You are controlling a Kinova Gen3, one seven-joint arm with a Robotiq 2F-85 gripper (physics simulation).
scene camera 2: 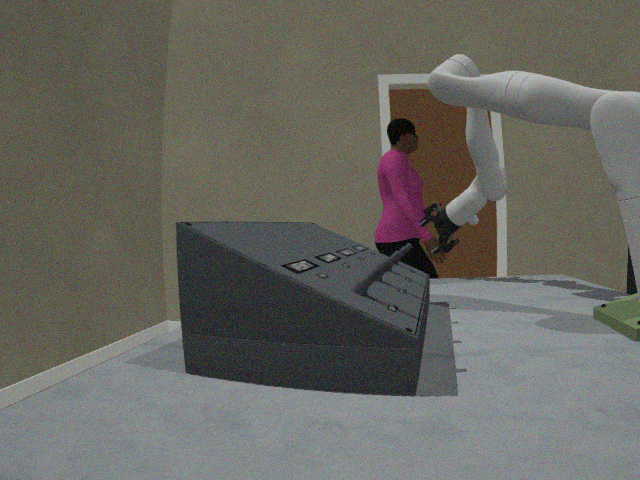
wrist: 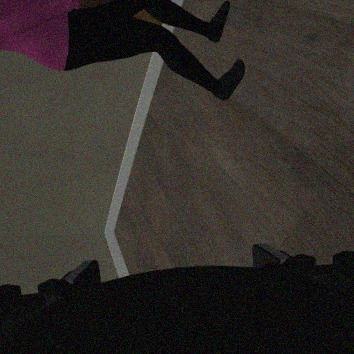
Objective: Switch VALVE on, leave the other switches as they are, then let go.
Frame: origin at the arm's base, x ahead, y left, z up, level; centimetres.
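Seen in the pictures: gripper, fingertip midpoint: (scene camera 2: 426, 238).
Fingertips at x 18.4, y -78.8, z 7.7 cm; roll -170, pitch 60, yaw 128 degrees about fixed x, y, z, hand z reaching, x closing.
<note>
Offsets run from my fingertips to a thing's top centre. "*": to the spot under its first point. Level surfaces: height alone.
A dark grey console (scene camera 2: 299, 320) with a sloped top stands on the table in scene camera 2. A long dark lever {dx +29.8, dy +81.9, dz +0.9 cm} (scene camera 2: 381, 271) sticks up from its slope, and rounded shapes lie low beside it. Several small framed plates {* dx +37.8, dy +80.0, dz +0.0 cm} (scene camera 2: 300, 266) sit in a row higher up. Their lettering is too small to read, so I cannot tell which switch is VALVE or how it is set. The console does not show in the wrist view. My gripper (scene camera 2: 430, 237) (wrist: 176, 270) is open and empty, in the air beyond the console's right end, apart from the lever.
A person in a pink top (scene camera 2: 398, 198) (wrist: 35, 30) stands behind the table, behind the gripper in scene camera 2. A brown door (scene camera 2: 439, 155) is at the back. A green tray-like object (scene camera 2: 620, 316) lies on the grey-blue table {dz -12.0 cm} (scene camera 2: 310, 434) at the right edge.
</note>
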